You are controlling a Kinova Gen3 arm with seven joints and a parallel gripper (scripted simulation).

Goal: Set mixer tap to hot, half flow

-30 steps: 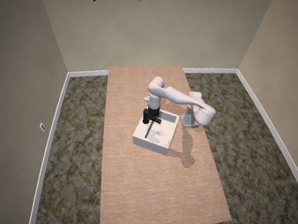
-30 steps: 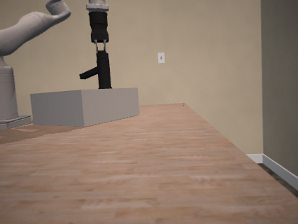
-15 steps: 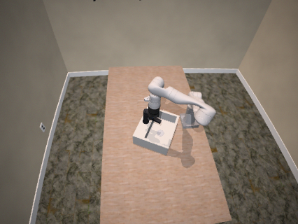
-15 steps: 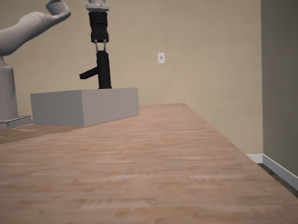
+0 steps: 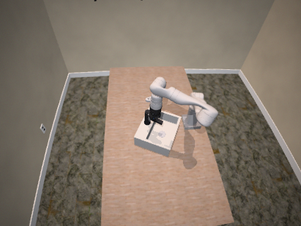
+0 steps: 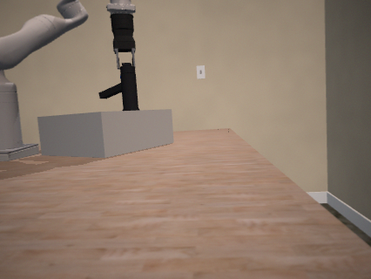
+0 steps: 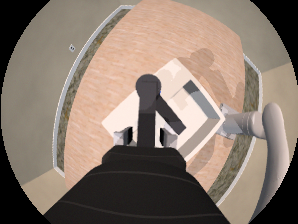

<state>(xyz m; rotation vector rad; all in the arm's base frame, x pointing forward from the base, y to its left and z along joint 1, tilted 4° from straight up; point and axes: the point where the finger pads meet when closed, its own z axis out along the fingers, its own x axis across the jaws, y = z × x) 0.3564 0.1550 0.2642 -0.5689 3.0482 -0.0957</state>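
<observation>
The lever lies 10 mm ahead of my hand, 30 mm to the right of it and 10 mm below it. The rest, counted from my hand: white sink block 80 mm behind, 30 mm to the right, 250 mm below; black mixer tap 10 mm ahead, 50 mm to the right, 60 mm below.
</observation>
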